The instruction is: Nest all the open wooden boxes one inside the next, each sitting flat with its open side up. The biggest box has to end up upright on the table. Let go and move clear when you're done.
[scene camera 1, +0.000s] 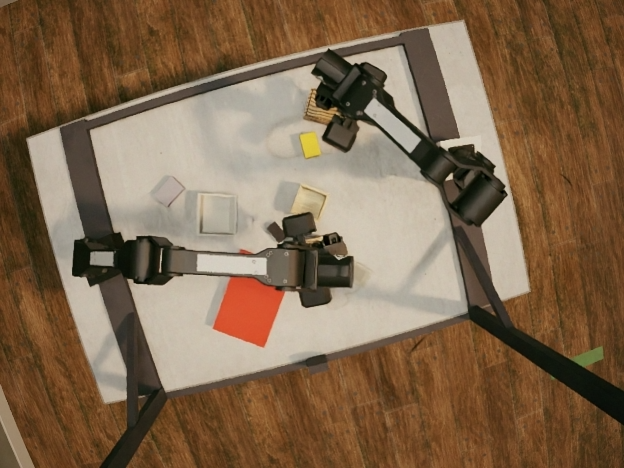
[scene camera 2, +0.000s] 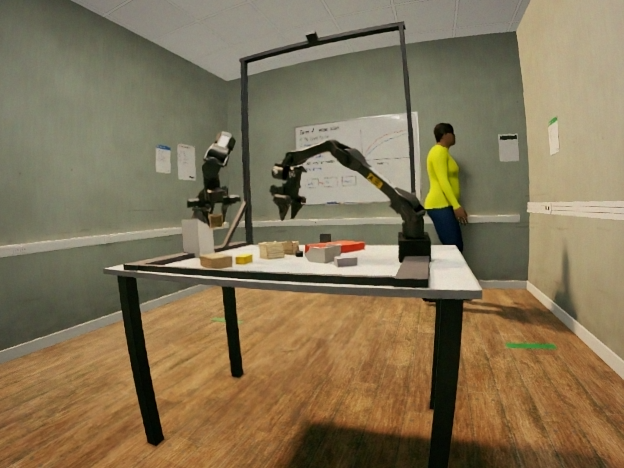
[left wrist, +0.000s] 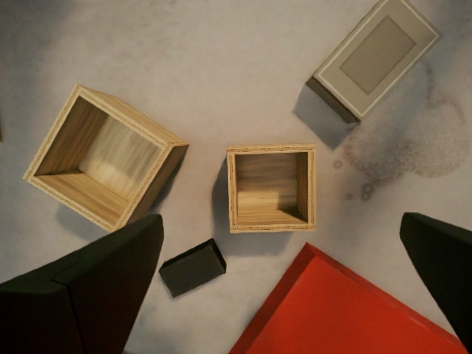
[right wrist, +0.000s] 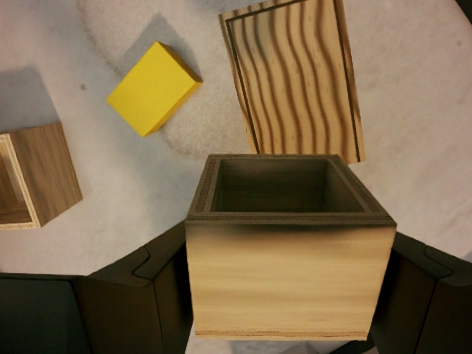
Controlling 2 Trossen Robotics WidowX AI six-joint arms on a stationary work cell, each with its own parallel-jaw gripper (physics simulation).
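Frame: origin at the left arm's base, x ahead, y left, z up, level; metres.
Seen in the pictures: left gripper, fingertip midpoint: (scene camera 2: 287,220) (left wrist: 279,224); right gripper, fingertip midpoint: (scene camera 2: 216,225) (right wrist: 272,222); left arm's base at its link origin: (scene camera 2: 413,236).
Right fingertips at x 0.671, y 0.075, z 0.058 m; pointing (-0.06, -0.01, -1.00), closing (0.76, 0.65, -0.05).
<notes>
Pixels of each thing's top centre, then the offset from my right fingertips to it.
- large pale open box at its top centre: (scene camera 1: 216,215) (scene camera 2: 323,245) dx -0.363, dy -0.088, dz -0.086 m
- medium wooden open box at its top centre: (left wrist: 97,162) (scene camera 1: 310,203) (scene camera 2: 270,242) dx -0.148, dy -0.148, dz -0.080 m
- smaller wooden open box at its top centre: (left wrist: 271,189) (scene camera 1: 312,252) (scene camera 2: 289,242) dx -0.187, dy -0.257, dz -0.090 m
- small wooden box at its top centre: (right wrist: 281,289) (scene camera 2: 215,213) dx -0.002, dy +0.003, dz +0.041 m
- striped wooden block at its top centre: (right wrist: 295,90) (scene camera 1: 330,107) (scene camera 2: 215,255) dx -0.015, dy +0.045, dz -0.100 m
- yellow block at its top centre: (right wrist: 148,91) (scene camera 1: 310,144) (scene camera 2: 243,255) dx -0.093, dy -0.020, dz -0.108 m
- pinkish-grey block at its top centre: (scene camera 1: 168,191) (scene camera 2: 345,256) dx -0.454, dy +0.011, dz -0.110 m
- small dark block at its top centre: (left wrist: 191,272) (scene camera 1: 276,232) dx -0.248, dy -0.183, dz -0.119 m
- grey block at its top centre: (left wrist: 377,56) (scene camera 1: 355,272) dx -0.111, dy -0.345, dz -0.108 m
- red box at its top centre: (scene camera 1: 252,300) (scene camera 2: 335,243) dx -0.367, dy -0.311, dz -0.106 m
A large pale open box (scene camera 1: 217,214) (scene camera 2: 323,253) stands upright on the table. A medium wooden open box (scene camera 1: 309,201) (scene camera 2: 272,250) (left wrist: 105,160) (right wrist: 45,172) stands open side up. A smaller wooden open box (left wrist: 272,187) (scene camera 2: 290,246) stands upright beside it, partly hidden under the left arm in scene camera 1. My left gripper (left wrist: 279,224) (scene camera 2: 288,214) is open and empty, high above the smaller box. My right gripper (right wrist: 272,222) is shut on a small wooden box (right wrist: 287,280) (scene camera 2: 215,220), held open side up above the table near the striped block.
A striped wooden block (scene camera 1: 312,108) (scene camera 2: 215,260) (right wrist: 295,80), a yellow block (scene camera 1: 309,145) (right wrist: 155,90), a pinkish-grey block (scene camera 1: 169,190), a small dark block (scene camera 1: 275,231) (left wrist: 194,268), a grey block (left wrist: 377,60) and a red box (scene camera 1: 249,312) (left wrist: 345,310) lie about.
</notes>
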